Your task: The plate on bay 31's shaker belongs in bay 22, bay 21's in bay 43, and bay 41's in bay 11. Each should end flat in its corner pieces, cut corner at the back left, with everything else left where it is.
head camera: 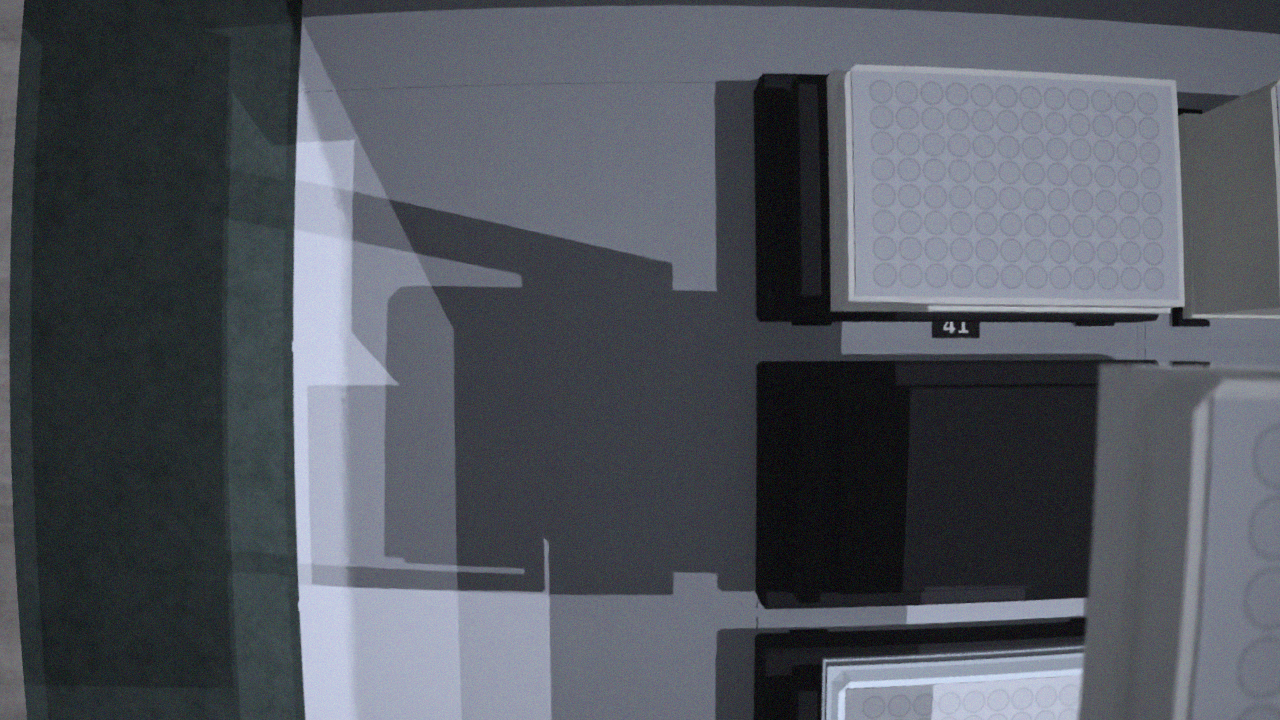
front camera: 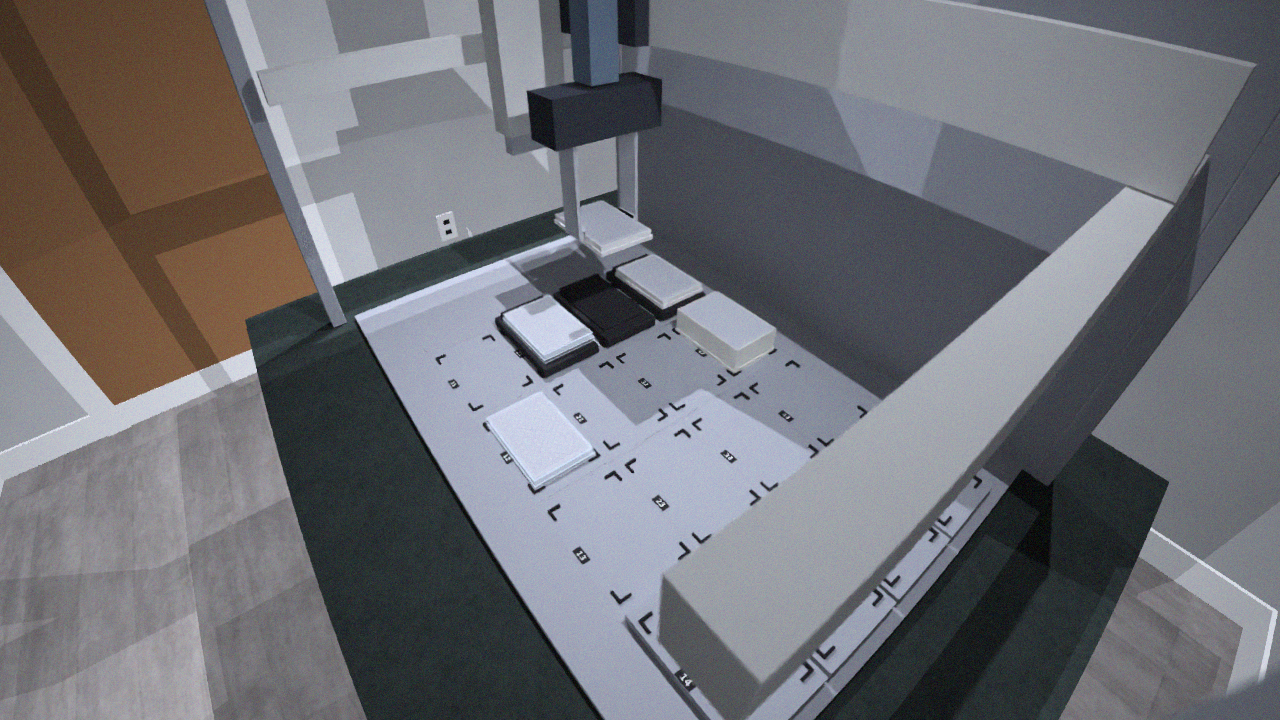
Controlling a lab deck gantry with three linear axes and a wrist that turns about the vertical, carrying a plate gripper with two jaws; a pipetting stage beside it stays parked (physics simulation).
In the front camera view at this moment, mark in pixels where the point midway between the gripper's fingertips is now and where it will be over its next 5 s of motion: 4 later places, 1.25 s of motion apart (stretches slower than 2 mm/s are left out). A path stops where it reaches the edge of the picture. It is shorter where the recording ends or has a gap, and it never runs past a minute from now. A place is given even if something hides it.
The gripper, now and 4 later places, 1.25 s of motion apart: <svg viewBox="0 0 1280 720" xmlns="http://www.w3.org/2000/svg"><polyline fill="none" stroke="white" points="602,226 603,305 605,343 607,380 608,398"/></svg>
